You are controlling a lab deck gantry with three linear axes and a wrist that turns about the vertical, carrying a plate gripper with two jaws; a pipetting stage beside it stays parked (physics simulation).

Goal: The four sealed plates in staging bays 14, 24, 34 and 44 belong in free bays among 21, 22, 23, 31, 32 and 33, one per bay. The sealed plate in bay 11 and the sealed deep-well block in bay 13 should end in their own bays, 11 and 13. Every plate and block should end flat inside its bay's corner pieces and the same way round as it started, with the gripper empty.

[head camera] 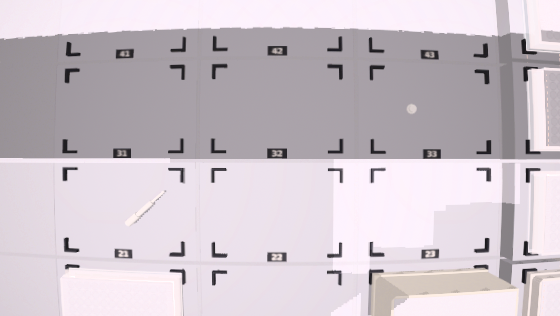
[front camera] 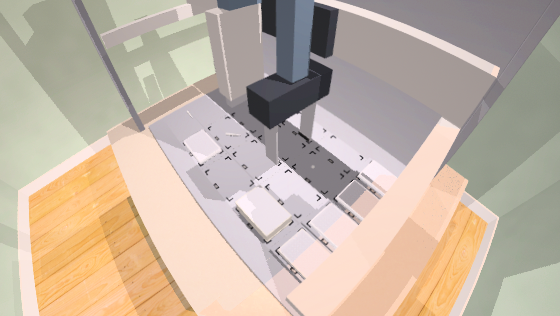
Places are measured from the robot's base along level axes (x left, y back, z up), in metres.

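Pixels of known places: gripper, between the fingertips: (front camera: 289, 147); robot's base, origin of its link: (front camera: 183, 143).
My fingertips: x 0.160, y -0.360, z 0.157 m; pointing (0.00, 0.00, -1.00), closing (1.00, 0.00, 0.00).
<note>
Ahead of a thing's pixels: the offset from my fingertips to its top centre. "pt": to the spot under its first point.
The plate gripper (front camera: 289, 151) is open and empty, its two jaws hanging wide apart above the middle of the deck; the jaws do not show in the head view. Sealed plates lie in bay 14 @[pt dz -0.128, dx -0.121, dy -0.179 m] (front camera: 302, 252) (head camera: 547, 300), bay 24 @[pt dz -0.128, dx -0.010, dy -0.176 m] (front camera: 332, 222) (head camera: 546, 215), bay 34 @[pt dz -0.128, dx +0.094, dy -0.176 m] (front camera: 356, 197) (head camera: 537, 110) and bay 44 @[pt dz -0.128, dx +0.205, dy -0.180 m] (front camera: 378, 175) (head camera: 547, 17). A sealed plate @[dz -0.142, dx -0.117, dy +0.296 m] (front camera: 201, 145) (head camera: 121, 295) is in bay 11. The taller deep-well block @[dz -0.115, dx -0.117, dy -0.032 m] (front camera: 263, 212) (head camera: 445, 283) is in bay 13. Bays 21, 22, 23, 31, 32 and 33 hold no plates.
A thin white stick @[dz -0.149, dx -0.006, dy +0.268 m] (front camera: 232, 134) (head camera: 145, 208) lies in bay 21. A small round disc @[dz -0.153, dx +0.098, dy -0.009 m] (front camera: 313, 167) (head camera: 411, 108) lies in bay 33. Another thin stick @[dz -0.149, dx -0.072, dy +0.484 m] (front camera: 190, 115) lies near the deck's far left. The pale pipetting stage (front camera: 239, 60) stands left of the gripper. A front wall (front camera: 160, 210) borders the deck.
</note>
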